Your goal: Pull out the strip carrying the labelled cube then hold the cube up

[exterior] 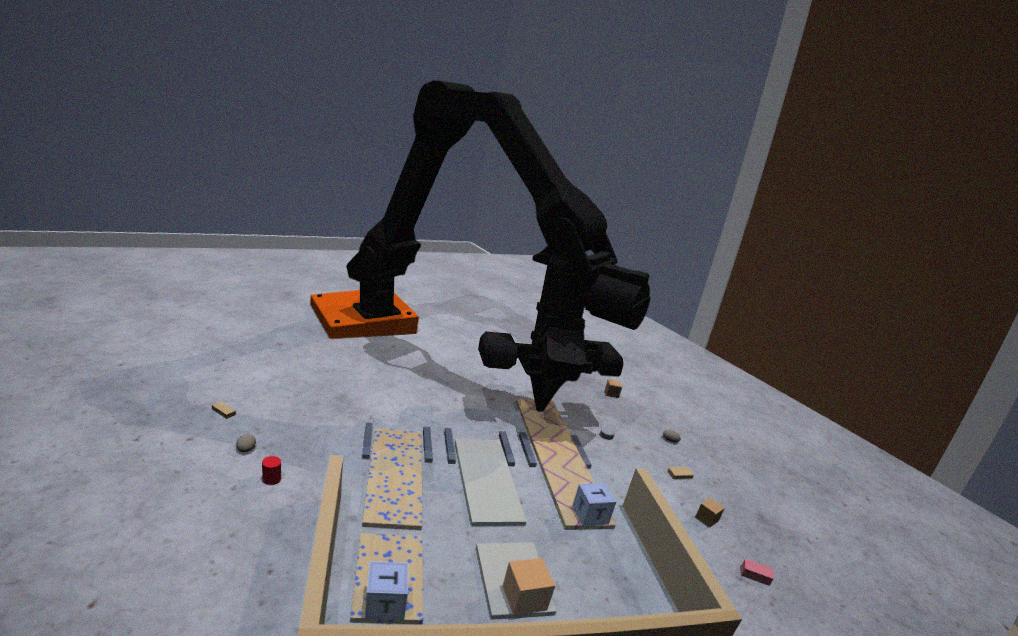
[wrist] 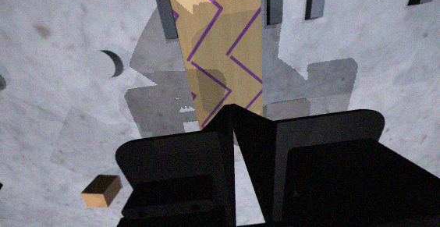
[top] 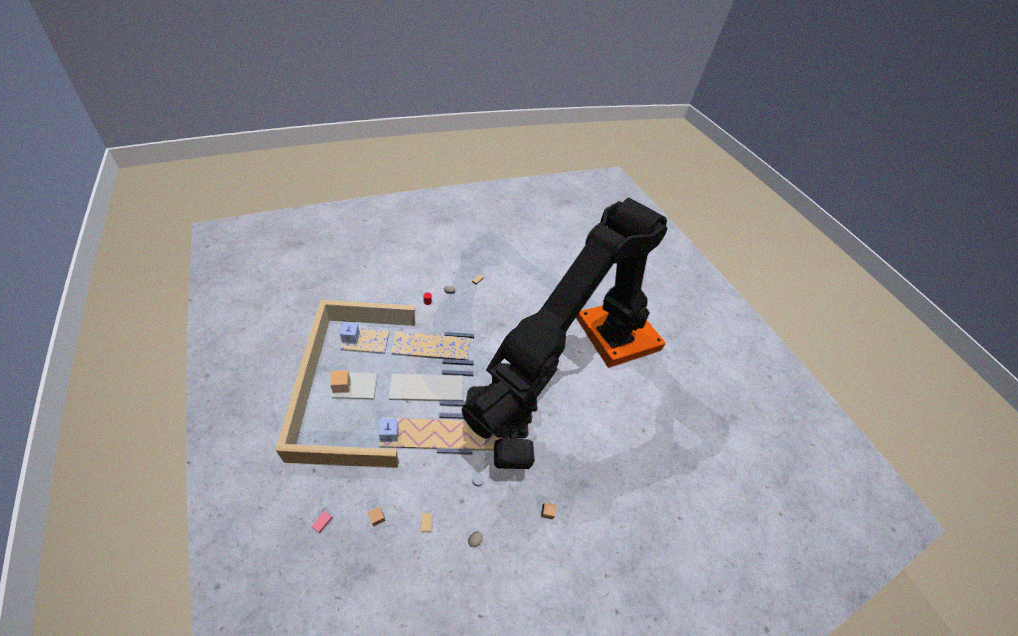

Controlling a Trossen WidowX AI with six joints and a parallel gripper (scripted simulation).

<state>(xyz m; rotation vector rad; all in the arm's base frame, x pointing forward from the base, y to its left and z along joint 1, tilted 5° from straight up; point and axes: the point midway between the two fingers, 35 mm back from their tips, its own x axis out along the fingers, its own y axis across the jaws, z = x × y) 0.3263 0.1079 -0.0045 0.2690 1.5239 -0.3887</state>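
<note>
Right now the zigzag strip is 9 cm ahead of my gripper tip and 4 cm to the right of it. The rest, counted from my gripper tip: red cylinder (2 cm ahead, 36 cm to the right, 1 cm above); then pink block (33 cm ahead, 3 cm to the left).
</note>
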